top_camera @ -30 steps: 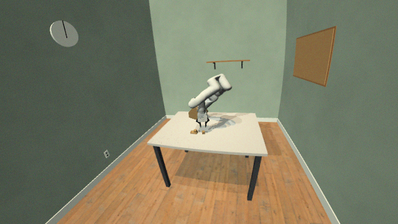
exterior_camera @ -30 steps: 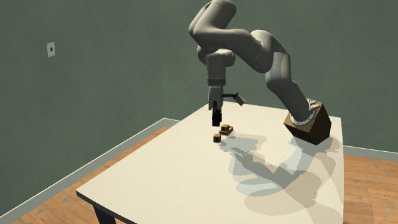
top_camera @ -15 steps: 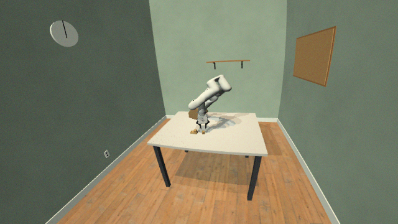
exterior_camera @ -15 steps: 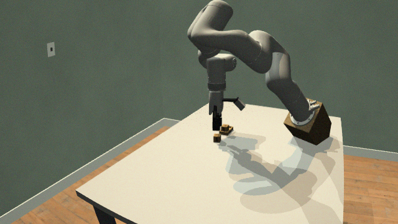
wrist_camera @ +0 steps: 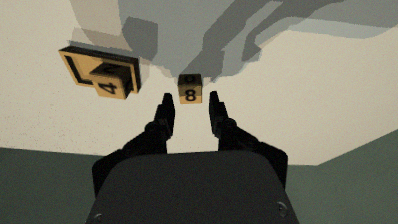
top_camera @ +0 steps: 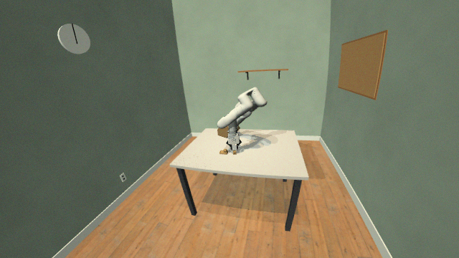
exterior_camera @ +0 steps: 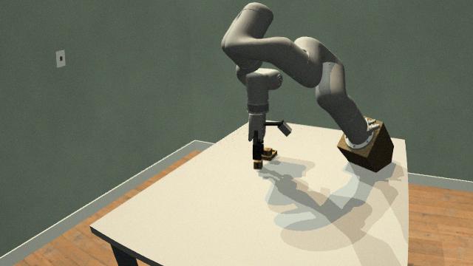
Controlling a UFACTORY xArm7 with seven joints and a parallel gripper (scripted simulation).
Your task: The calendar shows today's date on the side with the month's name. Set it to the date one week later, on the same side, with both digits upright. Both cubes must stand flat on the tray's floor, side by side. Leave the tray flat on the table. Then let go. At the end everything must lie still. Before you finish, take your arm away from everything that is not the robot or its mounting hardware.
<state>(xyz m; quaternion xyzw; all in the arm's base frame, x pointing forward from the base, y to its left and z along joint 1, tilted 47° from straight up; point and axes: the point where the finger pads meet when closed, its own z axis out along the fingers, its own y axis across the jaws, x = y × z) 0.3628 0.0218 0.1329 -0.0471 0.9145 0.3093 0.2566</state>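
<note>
My gripper is now 5 cm above the digit cube. The rest, counted from my hand: wooden calendar tray (11 cm to the right, 5 cm below).
</note>
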